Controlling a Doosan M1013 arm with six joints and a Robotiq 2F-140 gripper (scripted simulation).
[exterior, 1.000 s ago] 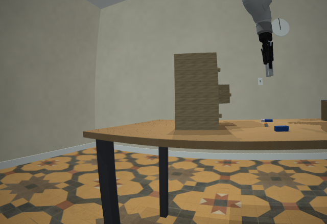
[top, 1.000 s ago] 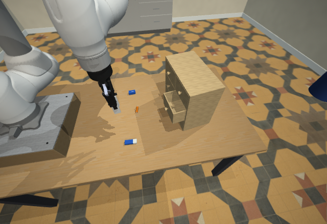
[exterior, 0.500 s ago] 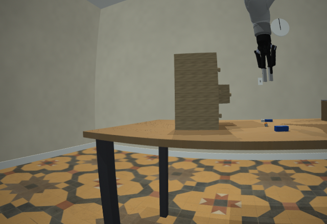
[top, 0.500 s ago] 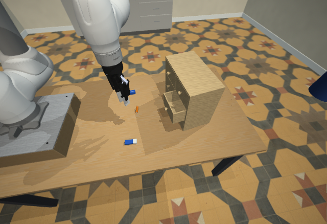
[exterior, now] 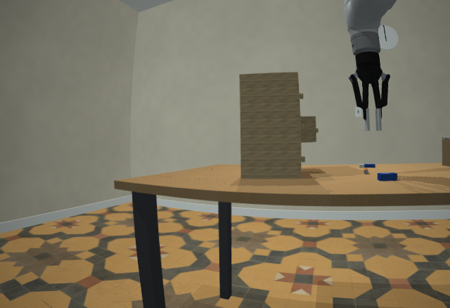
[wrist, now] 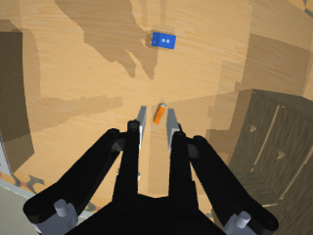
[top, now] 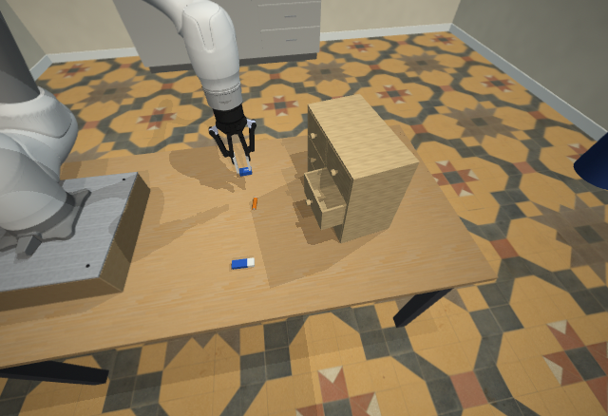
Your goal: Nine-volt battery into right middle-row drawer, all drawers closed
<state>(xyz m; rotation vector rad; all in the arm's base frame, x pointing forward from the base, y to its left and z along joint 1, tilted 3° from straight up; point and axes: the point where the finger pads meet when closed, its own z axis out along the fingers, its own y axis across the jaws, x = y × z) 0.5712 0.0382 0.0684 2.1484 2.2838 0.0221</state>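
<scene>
Right now my hand is 16 cm above the nine-volt battery, 11 cm to the right of it and 2 cm past it. The rest, counted from my hand: white eraser-like block: 26 cm to the right, 16 cm below, 4 cm behind; small orange cylinder: 16 cm below, 5 cm to the right, 1 cm ahead.
</scene>
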